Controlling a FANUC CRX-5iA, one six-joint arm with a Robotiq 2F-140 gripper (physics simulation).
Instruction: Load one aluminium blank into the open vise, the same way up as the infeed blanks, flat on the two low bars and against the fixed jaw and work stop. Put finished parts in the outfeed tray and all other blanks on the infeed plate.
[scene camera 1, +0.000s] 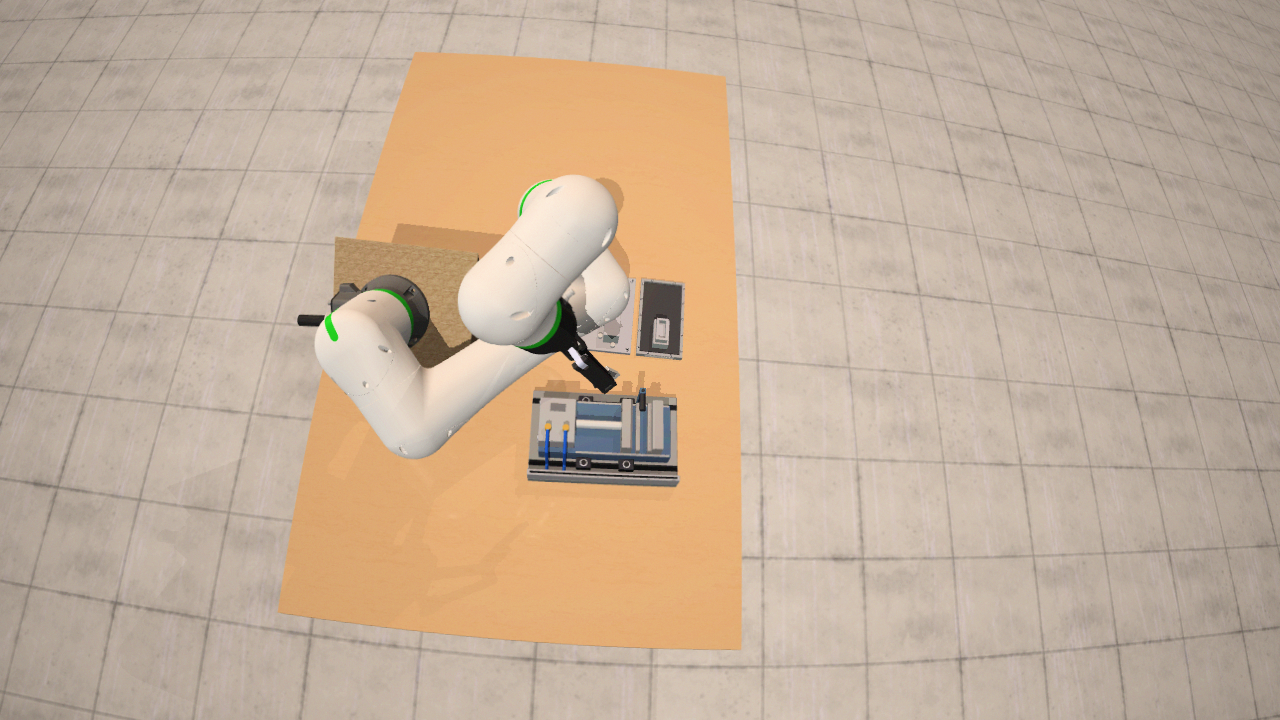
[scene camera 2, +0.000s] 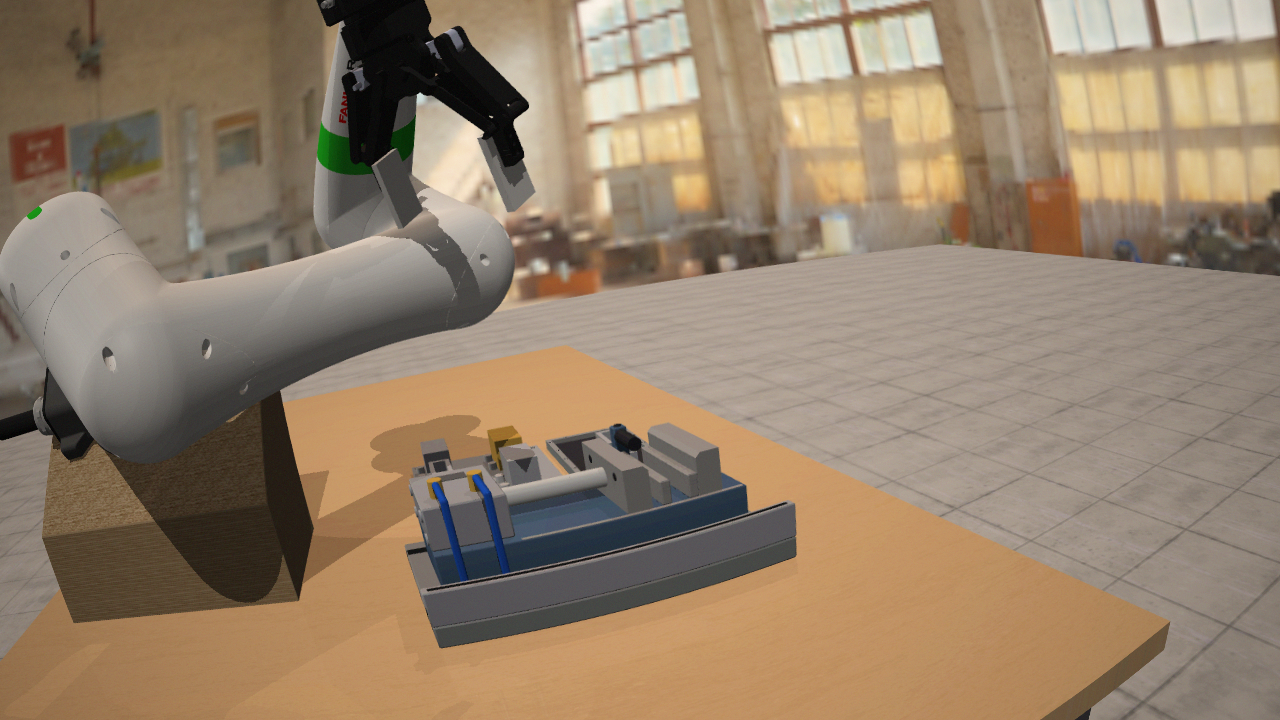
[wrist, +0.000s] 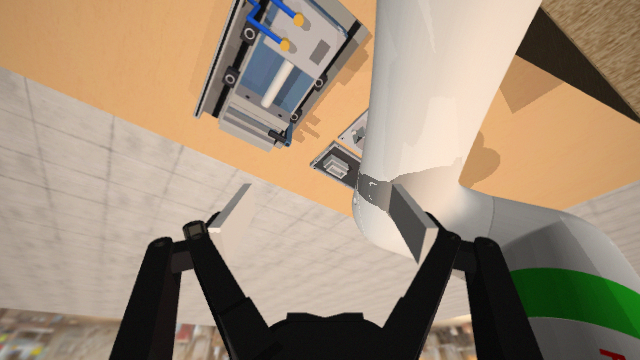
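Note:
My gripper is open and empty, high above the table. The vise stands below with its jaws apart; no blank shows between the movable jaw and the fixed jaw. The work stop is at the jaw gap. The infeed plate is partly hidden by the arm; scene camera 2 shows a grey slotted piece, a gold block and a grey block. A grey recessed part lies in the outfeed tray.
The arm's white links pass over the infeed side. The arm's base stands on a wooden block at the left of the table. Two blue hoses rise to fittings on the vise's left end. The tray lies close beside the plate.

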